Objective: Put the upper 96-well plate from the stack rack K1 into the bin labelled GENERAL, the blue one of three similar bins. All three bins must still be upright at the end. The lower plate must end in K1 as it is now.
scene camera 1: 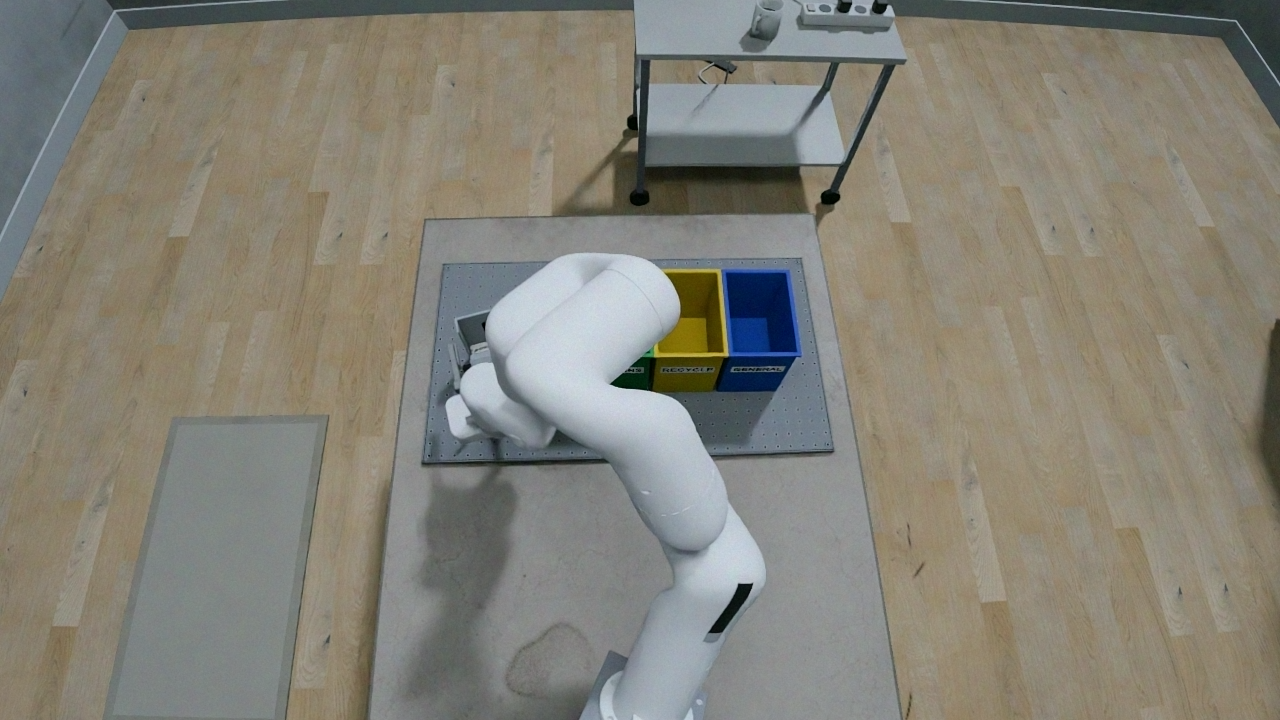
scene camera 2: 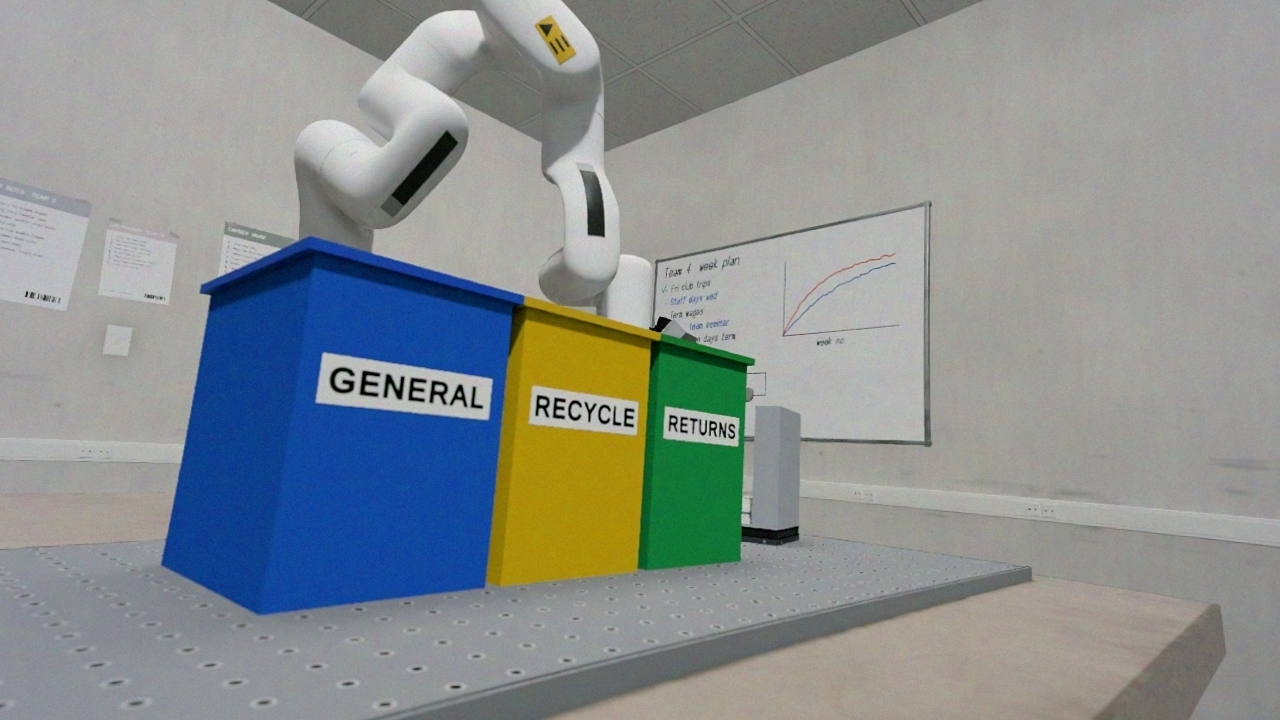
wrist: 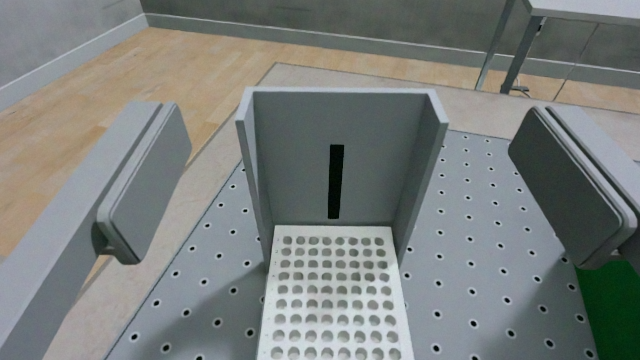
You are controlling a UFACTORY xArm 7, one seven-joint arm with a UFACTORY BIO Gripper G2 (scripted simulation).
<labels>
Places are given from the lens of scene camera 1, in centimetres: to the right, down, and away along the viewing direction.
yellow recycle bin (scene camera 1: pixel 688 359): 9, 0, 112
blue general bin (scene camera 1: pixel 765 337): 26, -5, 132
The marked spots on the blue general bin and the yellow recycle bin are 27 cm apart.
</labels>
